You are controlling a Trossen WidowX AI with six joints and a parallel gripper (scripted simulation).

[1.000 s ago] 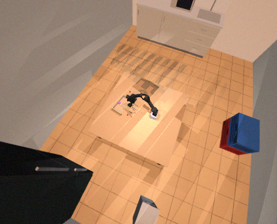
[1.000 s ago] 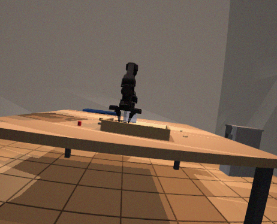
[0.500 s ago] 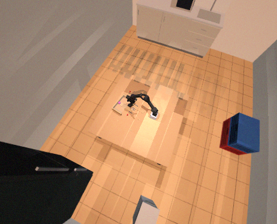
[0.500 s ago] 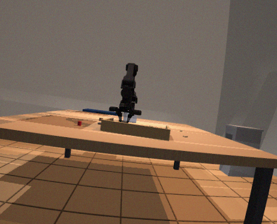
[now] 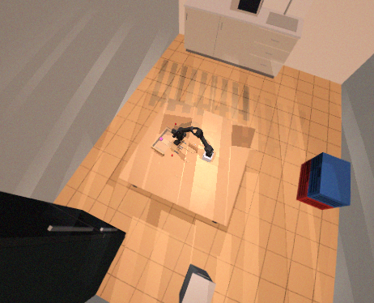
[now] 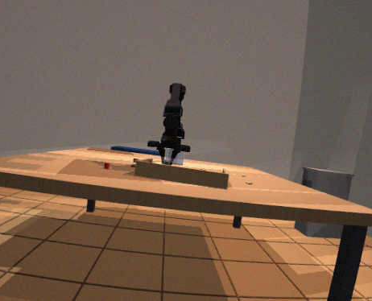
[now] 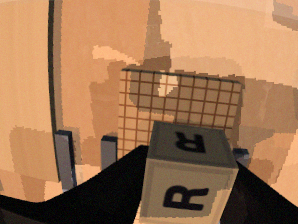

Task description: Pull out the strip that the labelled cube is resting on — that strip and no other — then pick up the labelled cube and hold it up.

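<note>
The checkered strip lies 90 mm behind my gripper tip, 10 mm to the left of it and 20 mm below it.
</note>
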